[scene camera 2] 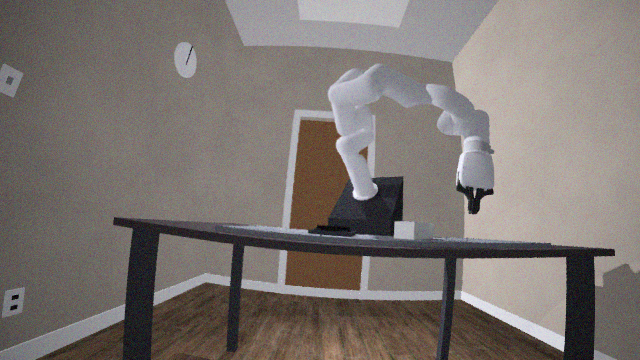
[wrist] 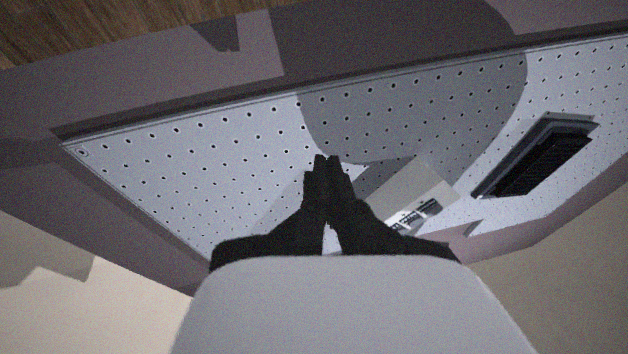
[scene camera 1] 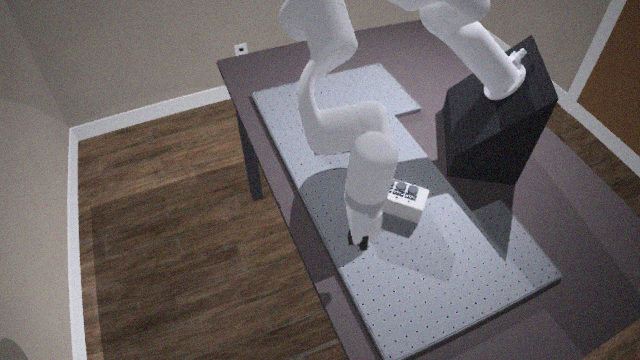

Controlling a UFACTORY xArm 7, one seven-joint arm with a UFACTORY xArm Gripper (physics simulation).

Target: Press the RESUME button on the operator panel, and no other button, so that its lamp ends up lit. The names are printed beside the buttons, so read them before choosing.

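Frame: origin at the arm's base, x ahead, y left, z up, level; metres.
Seen in the pictures: gripper, between the fingertips: (scene camera 2: pixel 473 213) (wrist: pixel 323 170) (scene camera 1: pixel 355 241); arm's base, origin of its link: (scene camera 2: pixel 365 191) (scene camera 1: pixel 505 81).
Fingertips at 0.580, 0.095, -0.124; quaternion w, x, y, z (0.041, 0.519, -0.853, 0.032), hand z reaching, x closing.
Observation:
Offsets run from my fingertips to a thing's top centre, as dx, dy, dz. Level surfaces: height alone.
The operator panel is a white box @[-0.178, -0.075, -0.022] (scene camera 1: pixel 403 208) (scene camera 2: pixel 413 230) (wrist: pixel 407 182) on the perforated plate. In scene camera 1, two round grey buttons show on its top beside dark labels; the arm hides the rest. In the wrist view the fingers cover part of the panel, and its labels are too small and blurred to read, so I cannot tell which button is RESUME. No lit lamp can be made out. My gripper (scene camera 1: pixel 358 244) (scene camera 2: pixel 474 212) (wrist: pixel 323 170) is shut and empty, pointing down. It hangs above the plate, higher than the panel and off to its side.
The light perforated plate @[dz -0.078] (scene camera 1: pixel 430 310) (wrist: pixel 225 150) lies on the dark table (scene camera 1: pixel 345 320) (scene camera 2: pixel 280 245). A black ribbed block @[-0.225, -0.337, -0.052] (scene camera 2: pixel 332 230) (wrist: pixel 545 157) lies on the plate beyond the panel. The black pedestal (scene camera 1: pixel 490 135) (scene camera 2: pixel 385 212) carries the arm's base.

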